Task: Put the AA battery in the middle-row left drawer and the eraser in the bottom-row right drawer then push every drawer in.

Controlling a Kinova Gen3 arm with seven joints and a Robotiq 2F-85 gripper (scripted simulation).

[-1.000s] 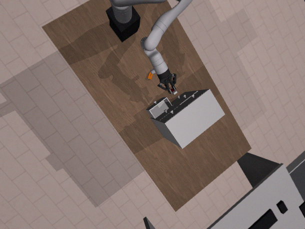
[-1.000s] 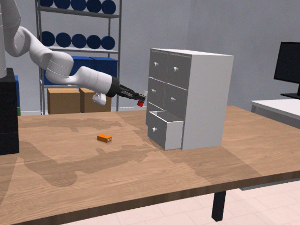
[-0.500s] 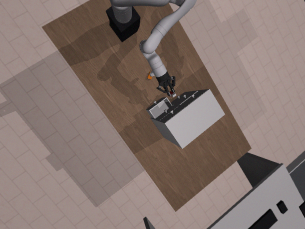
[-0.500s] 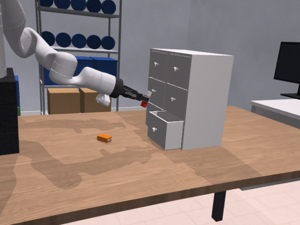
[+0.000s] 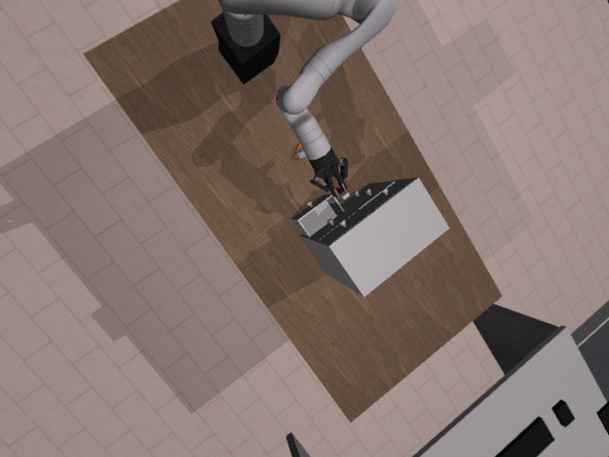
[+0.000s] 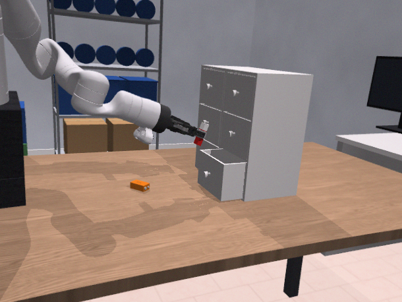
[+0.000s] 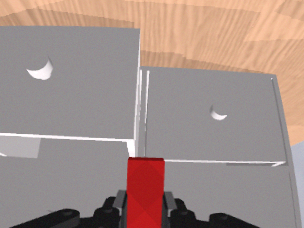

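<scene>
Right now my hand is 14 cm short of the AA battery, 4 cm to the right of it and 3 cm above it. From my hand the other things lie so: eraser 1 cm ahead; then orange battery 16 cm behind, 15 cm below.
</scene>
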